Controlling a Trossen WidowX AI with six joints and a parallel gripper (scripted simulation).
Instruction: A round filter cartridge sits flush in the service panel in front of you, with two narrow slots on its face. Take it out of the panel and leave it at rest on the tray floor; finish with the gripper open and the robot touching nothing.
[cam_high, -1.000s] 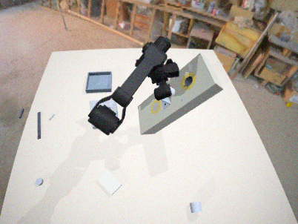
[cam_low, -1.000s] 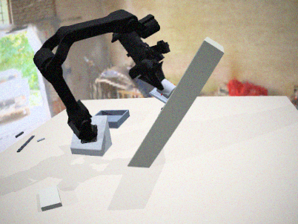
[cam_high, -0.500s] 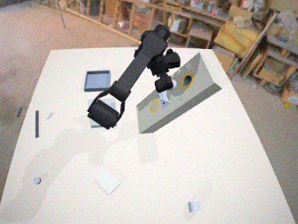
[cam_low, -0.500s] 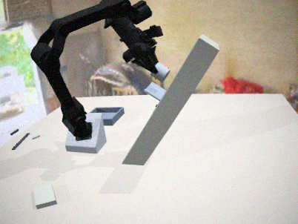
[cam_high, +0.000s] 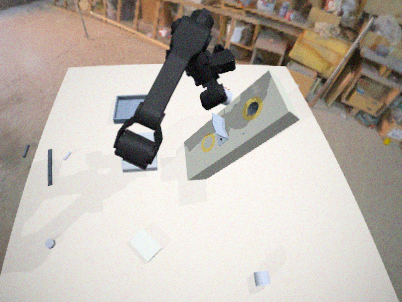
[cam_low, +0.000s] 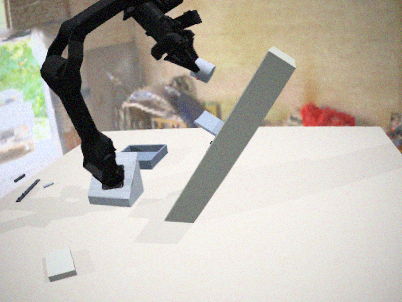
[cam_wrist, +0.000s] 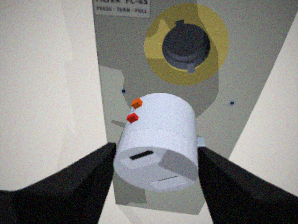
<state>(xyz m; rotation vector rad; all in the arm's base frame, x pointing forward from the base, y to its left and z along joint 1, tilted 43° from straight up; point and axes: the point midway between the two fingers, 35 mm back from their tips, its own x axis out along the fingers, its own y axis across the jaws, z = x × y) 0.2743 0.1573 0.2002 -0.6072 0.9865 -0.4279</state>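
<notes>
Right now my gripper tip is 310 mm to the right of the tray, 310 mm above it and 280 mm past it. The rest, counted from my gripper tip: small disc: 600 mm behind, 320 mm below, 230 mm to the right; pale square: 310 mm below, 290 mm to the right, 290 mm behind; round filter cartridge: right at my gripper tip.
</notes>
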